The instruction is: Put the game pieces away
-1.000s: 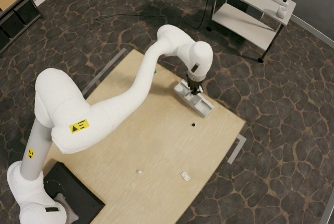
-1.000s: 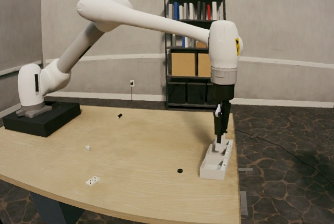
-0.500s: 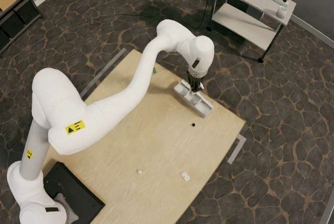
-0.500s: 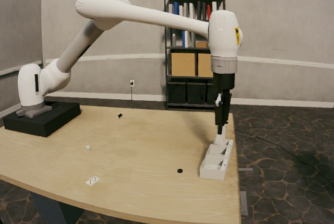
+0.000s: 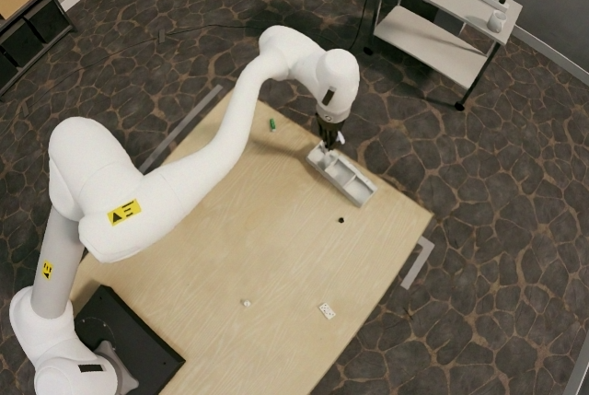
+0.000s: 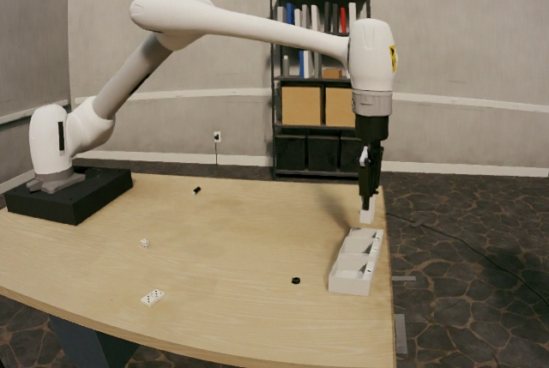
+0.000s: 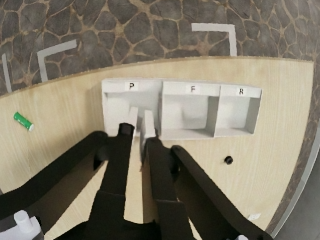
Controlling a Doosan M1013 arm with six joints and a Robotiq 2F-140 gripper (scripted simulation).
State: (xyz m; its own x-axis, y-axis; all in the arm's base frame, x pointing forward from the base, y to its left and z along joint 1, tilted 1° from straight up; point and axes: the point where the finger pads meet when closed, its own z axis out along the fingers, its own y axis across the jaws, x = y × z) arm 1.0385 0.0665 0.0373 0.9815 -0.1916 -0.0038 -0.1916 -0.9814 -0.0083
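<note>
Now: the white domino 360 mm to the right of my hand, 350 mm behind it and 100 mm below it. The rest, counted from my hand: small black ring (180 mm to the right, 110 mm behind, 100 mm below); green battery (230 mm to the left, 100 mm below, 30 mm behind); bin (90 mm below, 70 mm to the right).
</note>
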